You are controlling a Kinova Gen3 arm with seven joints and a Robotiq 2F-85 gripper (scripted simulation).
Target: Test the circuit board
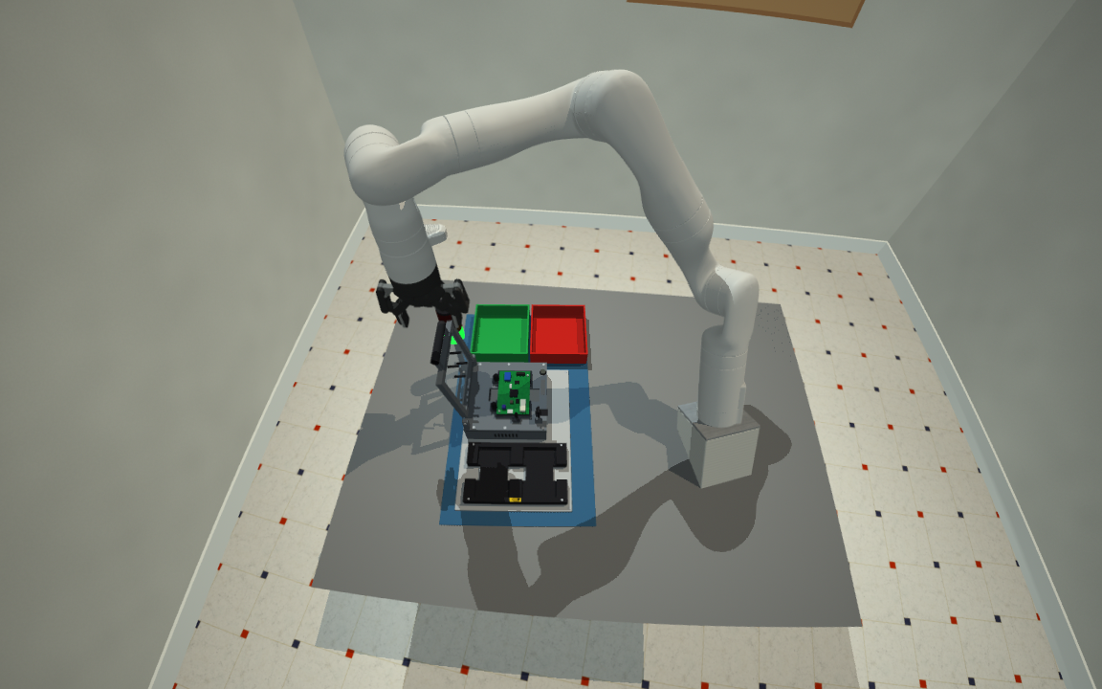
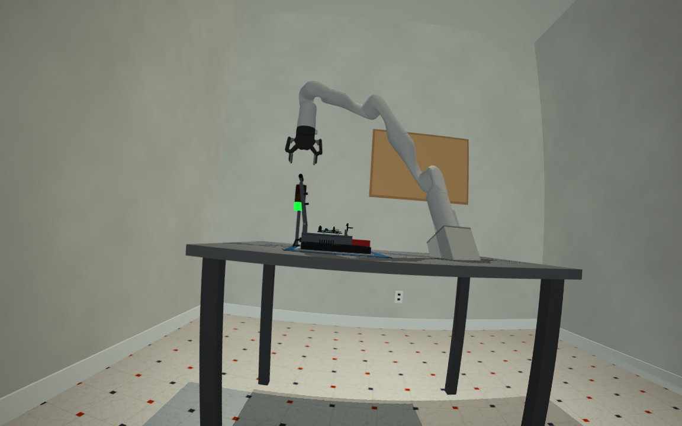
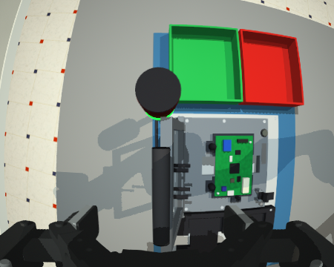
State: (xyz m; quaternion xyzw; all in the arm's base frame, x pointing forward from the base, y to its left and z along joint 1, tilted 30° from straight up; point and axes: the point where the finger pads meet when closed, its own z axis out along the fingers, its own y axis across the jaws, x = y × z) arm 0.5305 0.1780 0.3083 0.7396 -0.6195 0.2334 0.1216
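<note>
Right now my hand is 13 cm past the green circuit board, 2 cm to the left of it and 26 cm above it. From my hand the other things lie so: green bin (6 cm behind, 21 cm to the right, 32 cm below); then red bin (21 cm behind, 23 cm to the right, 32 cm below); then tester lid (2 cm behind, 15 cm below).
</note>
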